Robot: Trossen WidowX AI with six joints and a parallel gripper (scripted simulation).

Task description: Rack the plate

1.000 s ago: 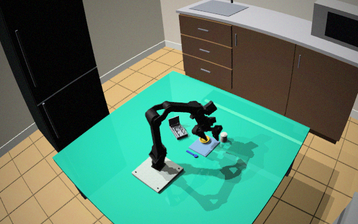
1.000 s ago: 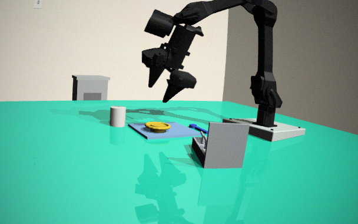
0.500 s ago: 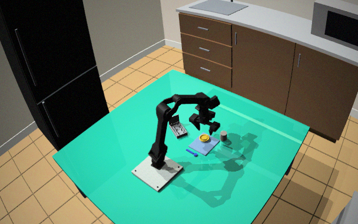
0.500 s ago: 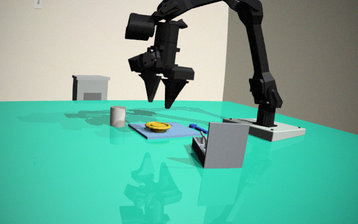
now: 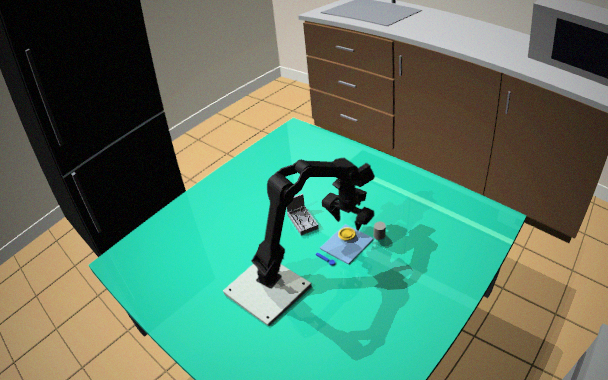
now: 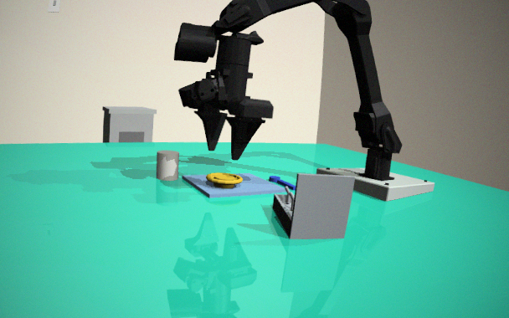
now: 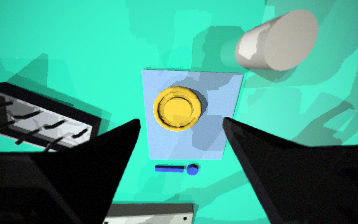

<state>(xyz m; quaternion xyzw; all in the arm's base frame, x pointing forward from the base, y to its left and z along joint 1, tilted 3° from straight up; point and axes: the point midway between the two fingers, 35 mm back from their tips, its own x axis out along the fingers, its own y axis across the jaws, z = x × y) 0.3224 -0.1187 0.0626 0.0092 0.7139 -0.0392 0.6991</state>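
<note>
The yellow plate is 40 mm below my gripper tip. Also, from my gripper tip: blue spoon (140 mm behind, 10 mm to the left, 60 mm below); then blue-grey mat (30 mm behind, 10 mm to the right, 60 mm below); then white cup (60 mm ahead, 100 mm to the right, 30 mm below).
</note>
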